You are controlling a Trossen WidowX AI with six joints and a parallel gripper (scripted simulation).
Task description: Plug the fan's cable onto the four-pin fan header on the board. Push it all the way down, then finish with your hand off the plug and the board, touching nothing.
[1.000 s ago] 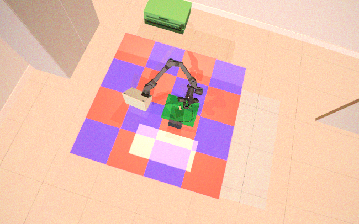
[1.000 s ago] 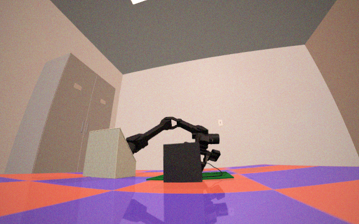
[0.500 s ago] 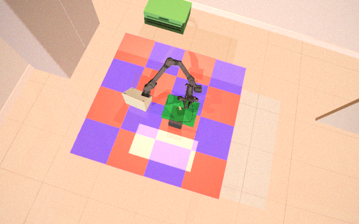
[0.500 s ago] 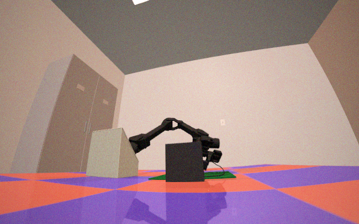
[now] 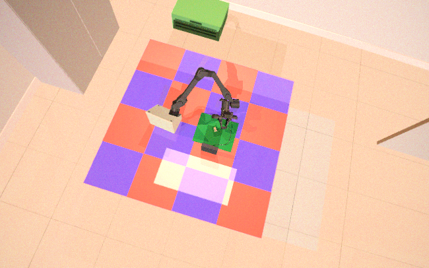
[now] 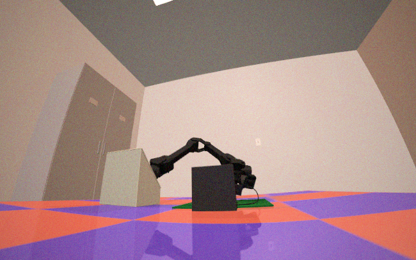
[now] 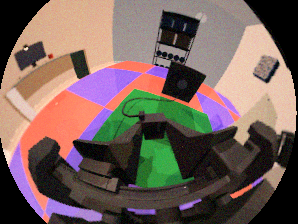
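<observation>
Now: the four-pin header 60 mm behind my gripper tip, 50 mm below it and 10 mm to the right of it. From my gripper tip the other things lie so: green board: 70 mm below, 50 mm behind, 20 mm to the right; dark fan block: 180 mm to the right, 70 mm behind; black plug: 10 mm to the left, 10 mm below.
</observation>
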